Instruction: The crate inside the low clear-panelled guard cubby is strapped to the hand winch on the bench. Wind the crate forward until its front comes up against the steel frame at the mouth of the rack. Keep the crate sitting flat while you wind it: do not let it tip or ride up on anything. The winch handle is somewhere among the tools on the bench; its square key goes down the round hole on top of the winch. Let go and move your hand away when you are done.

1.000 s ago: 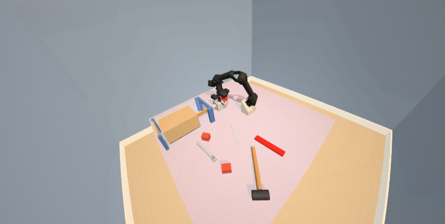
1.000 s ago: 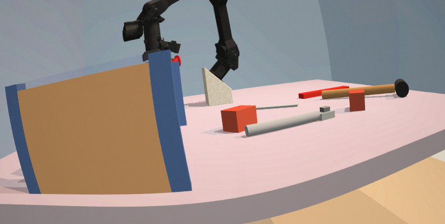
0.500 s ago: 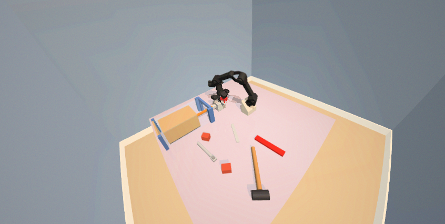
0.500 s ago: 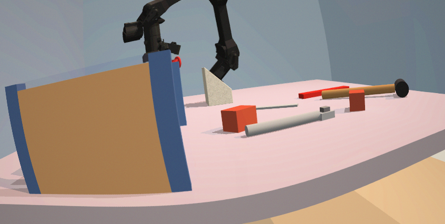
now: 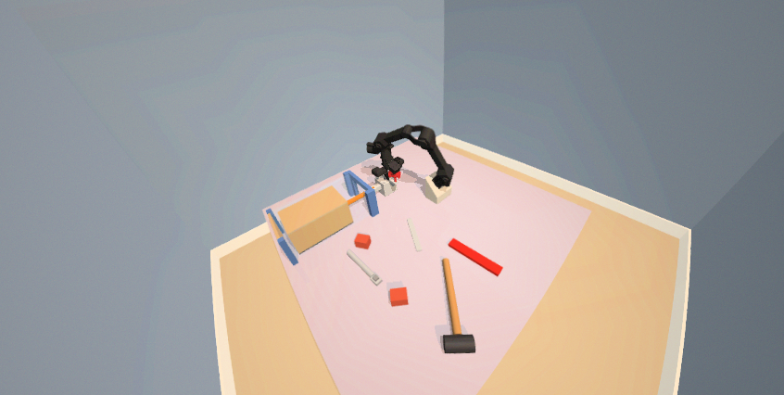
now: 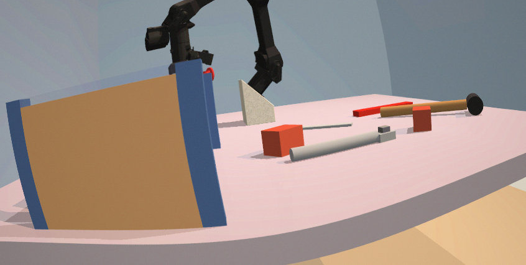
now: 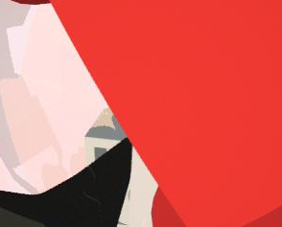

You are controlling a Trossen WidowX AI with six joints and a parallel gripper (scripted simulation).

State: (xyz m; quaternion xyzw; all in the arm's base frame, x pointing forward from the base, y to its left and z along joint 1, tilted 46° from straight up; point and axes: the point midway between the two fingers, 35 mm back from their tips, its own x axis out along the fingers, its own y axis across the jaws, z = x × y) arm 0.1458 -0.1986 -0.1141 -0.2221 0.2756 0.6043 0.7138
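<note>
Now: the red knob 5 cm to the left of my gripper tip, 4 cm above it and 1 cm ahead of it. Also, from my gripper tip: pale crank arm: 1 cm to the left, 1 cm above; pale winch: 8 cm below, 6 cm to the right, 2 cm behind; blue frame: 15 cm ahead, 7 cm to the right.
</note>
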